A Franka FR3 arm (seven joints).
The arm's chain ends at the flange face. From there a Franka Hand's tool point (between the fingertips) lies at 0.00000 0.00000 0.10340 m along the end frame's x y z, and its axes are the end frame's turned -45 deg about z.
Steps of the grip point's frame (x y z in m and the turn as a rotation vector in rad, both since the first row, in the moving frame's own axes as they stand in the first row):
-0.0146 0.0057 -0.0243 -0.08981 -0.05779 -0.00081
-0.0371 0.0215 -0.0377 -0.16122 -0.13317 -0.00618
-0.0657 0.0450 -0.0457 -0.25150 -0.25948 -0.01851
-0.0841 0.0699 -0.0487 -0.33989 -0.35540 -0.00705
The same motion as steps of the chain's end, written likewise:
-0.0086 0.0036 -0.0237 -0.10437 0.02264 -0.00081
-0.0131 0.0201 -0.0354 -0.20817 0.01983 -0.00618
-0.0144 0.0417 -0.0390 -0.36132 -0.00564 -0.01851
-0.0091 0.0601 -0.0364 -0.49164 -0.01097 -0.00705

